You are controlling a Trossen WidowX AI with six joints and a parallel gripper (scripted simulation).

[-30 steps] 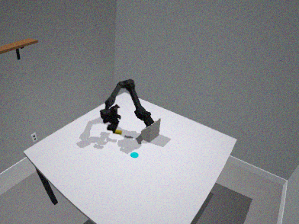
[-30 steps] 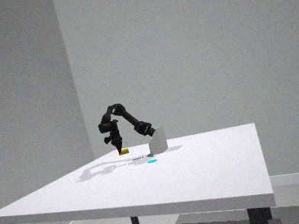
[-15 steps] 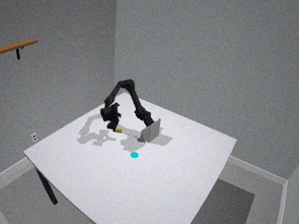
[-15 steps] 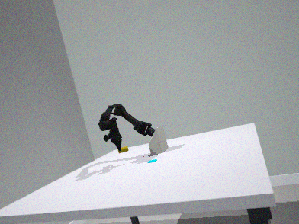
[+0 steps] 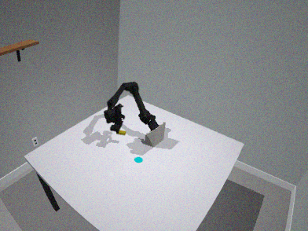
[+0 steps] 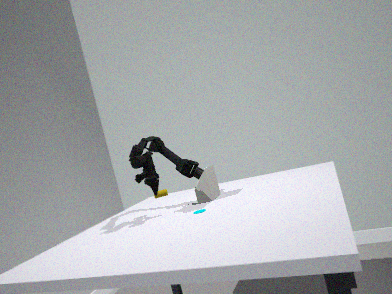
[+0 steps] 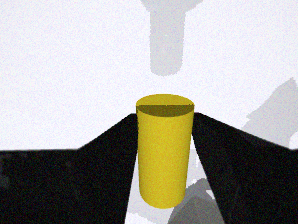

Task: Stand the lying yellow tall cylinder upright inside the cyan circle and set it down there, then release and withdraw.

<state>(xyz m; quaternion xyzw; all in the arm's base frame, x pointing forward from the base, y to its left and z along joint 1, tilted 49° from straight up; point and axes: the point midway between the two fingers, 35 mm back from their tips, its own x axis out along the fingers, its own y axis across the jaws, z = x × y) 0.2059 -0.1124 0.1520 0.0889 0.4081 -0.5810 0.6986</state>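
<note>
Now: the cyan circle 230 mm to the left of my gripper tip, 110 mm below it and 40 mm ahead of it. Round my gripper tip: yellow cylinder 20 mm to the left, 10 mm behind.
</note>
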